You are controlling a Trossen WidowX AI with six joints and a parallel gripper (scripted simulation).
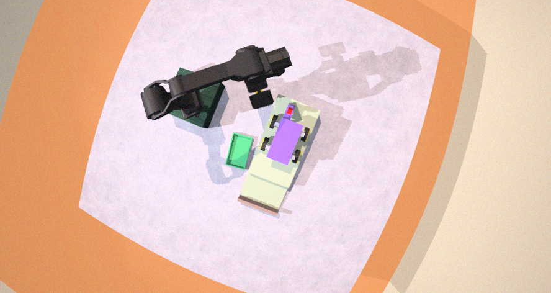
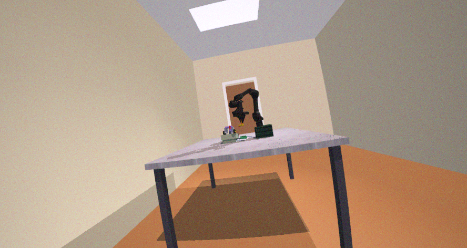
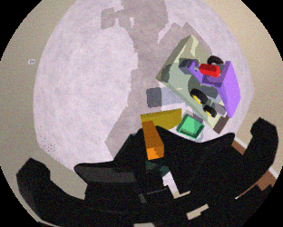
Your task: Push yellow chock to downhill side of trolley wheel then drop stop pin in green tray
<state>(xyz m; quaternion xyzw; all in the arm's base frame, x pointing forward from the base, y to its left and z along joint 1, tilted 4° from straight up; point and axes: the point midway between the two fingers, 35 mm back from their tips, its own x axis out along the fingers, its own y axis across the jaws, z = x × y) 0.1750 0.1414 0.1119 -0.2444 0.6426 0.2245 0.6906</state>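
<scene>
My gripper tip is now 2 cm to the left of the yellow chock, 1 cm short of it and 1 cm above it. From my gripper tip the other things lie so: red-headed stop pin (13 cm ahead, 5 cm below, 4 cm to the right); purple-topped trolley (15 cm ahead, 14 cm to the right, 6 cm below); ramp (15 cm ahead, 14 cm to the right, 13 cm below).
</scene>
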